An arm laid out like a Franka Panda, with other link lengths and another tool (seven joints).
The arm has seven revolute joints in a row. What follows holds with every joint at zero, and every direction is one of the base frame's. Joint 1 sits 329.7 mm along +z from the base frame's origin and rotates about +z. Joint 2 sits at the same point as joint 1 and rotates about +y. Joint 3 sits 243.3 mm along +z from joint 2 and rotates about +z. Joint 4 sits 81.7 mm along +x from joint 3 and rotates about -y. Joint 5 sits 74.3 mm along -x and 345.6 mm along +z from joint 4 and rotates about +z. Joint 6 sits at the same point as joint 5 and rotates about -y. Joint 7 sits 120.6 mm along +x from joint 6 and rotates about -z. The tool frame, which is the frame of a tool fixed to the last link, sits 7 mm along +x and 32 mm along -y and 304.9 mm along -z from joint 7; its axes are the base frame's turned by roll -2.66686, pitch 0 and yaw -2.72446 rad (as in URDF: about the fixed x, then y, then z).
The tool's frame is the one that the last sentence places.
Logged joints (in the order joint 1, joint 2, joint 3, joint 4, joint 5, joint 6, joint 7), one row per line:
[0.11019 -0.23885 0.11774 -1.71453 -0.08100 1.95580 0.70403]
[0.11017 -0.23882 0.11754 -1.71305 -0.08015 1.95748 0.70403]
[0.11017 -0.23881 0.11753 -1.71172 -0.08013 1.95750 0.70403]
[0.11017 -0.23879 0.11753 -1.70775 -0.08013 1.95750 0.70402]
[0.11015 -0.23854 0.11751 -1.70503 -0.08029 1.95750 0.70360]
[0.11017 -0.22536 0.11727 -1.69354 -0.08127 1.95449 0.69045]
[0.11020 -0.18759 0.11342 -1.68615 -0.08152 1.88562 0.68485]
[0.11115 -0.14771 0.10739 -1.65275 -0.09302 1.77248 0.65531]
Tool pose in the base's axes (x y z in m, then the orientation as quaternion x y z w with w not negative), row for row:
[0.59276 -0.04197 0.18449 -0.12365 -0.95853 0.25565 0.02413]
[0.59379 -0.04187 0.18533 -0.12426 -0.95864 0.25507 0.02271]
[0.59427 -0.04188 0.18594 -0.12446 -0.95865 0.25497 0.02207]
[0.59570 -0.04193 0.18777 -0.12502 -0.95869 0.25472 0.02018]
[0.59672 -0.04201 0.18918 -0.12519 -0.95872 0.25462 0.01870]
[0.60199 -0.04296 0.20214 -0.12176 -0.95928 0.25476 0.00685]
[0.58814 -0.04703 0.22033 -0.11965 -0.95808 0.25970 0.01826]
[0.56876 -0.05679 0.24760 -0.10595 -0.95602 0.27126 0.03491]
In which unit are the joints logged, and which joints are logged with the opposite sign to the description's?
The joints are logged in radians. Opposite sign: joint 1, joint 2.
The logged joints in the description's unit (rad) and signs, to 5 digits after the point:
[-0.11019 0.23885 0.11774 -1.71453 -0.08100 1.95580 0.70403]
[-0.11017 0.23882 0.11754 -1.71305 -0.08015 1.95748 0.70403]
[-0.11017 0.23881 0.11753 -1.71172 -0.08013 1.95750 0.70403]
[-0.11017 0.23879 0.11753 -1.70775 -0.08013 1.95750 0.70402]
[-0.11015 0.23854 0.11751 -1.70503 -0.08029 1.95750 0.70360]
[-0.11017 0.22536 0.11727 -1.69354 -0.08127 1.95449 0.69045]
[-0.11020 0.18759 0.11342 -1.68615 -0.08152 1.88562 0.68485]
[-0.11115 0.14771 0.10739 -1.65275 -0.09302 1.77248 0.65531]

